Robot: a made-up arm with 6 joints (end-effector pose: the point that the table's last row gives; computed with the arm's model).
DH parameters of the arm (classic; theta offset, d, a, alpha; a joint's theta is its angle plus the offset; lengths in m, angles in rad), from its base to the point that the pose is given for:
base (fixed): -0.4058 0 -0.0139 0
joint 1: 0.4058 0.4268 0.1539 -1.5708
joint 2: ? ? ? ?
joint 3: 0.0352 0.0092 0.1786 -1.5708
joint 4: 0 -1.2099 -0.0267 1.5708
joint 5: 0 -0.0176 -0.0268 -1.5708
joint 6: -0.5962 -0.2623 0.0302 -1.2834
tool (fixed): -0.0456 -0.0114 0 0
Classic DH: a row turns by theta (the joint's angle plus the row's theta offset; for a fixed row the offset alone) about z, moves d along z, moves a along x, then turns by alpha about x.
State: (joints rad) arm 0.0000 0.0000 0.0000 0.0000 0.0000 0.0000
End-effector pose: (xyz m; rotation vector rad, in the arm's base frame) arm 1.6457 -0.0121 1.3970 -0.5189 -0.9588 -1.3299
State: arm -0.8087 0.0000 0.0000 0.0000 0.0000 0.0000
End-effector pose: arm 1.1195 -1.2063 1.3970 -0.9660 -0.7660 -2.0414
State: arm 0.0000 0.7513 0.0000 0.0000 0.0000 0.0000
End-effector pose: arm 1.9029 -0.0121 0.1089 -0.9304 -0.3342 -1.0034
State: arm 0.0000 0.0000 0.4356 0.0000 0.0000 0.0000
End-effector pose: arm 1.4471 -0.0121 2.0062 -0.2291 -1.3125 -1.4738
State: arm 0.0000 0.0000 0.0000 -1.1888 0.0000 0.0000
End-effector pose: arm 1.6457 0.0253 1.4110 0.3970 -0.0493 -1.6283
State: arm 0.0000 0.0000 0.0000 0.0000 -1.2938 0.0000
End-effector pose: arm 1.4451 -0.0121 1.1474 -1.1594 0.1217 -0.7139
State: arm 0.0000 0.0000 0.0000 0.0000 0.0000 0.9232
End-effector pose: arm 1.6457 0.0132 1.4103 -1.2072 -1.5579 -0.8200
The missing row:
joint 2: -1.5356 0 0.8268 3.1416
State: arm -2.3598 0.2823 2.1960 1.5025 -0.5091 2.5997
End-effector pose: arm -0.0186 0.2637 2.5173 0.6368 -2.6472 -0.9504
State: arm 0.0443 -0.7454 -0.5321 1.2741 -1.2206 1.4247
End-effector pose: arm 0.8717 -0.2188 1.3949 -2.5837 -0.6294 0.8481
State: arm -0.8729 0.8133 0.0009 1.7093 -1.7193 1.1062
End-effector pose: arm 0.8662 -1.5087 0.2549 -1.7712 1.2110 1.3721
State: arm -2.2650 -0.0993 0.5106 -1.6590 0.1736 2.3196
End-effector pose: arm -0.7770 -0.8932 2.2833 1.8964 -0.0100 1.3689
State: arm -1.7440 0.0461 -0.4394 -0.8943 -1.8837 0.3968
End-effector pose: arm -0.0171 -1.2337 0.7279 0.3887 0.8743 -1.3794
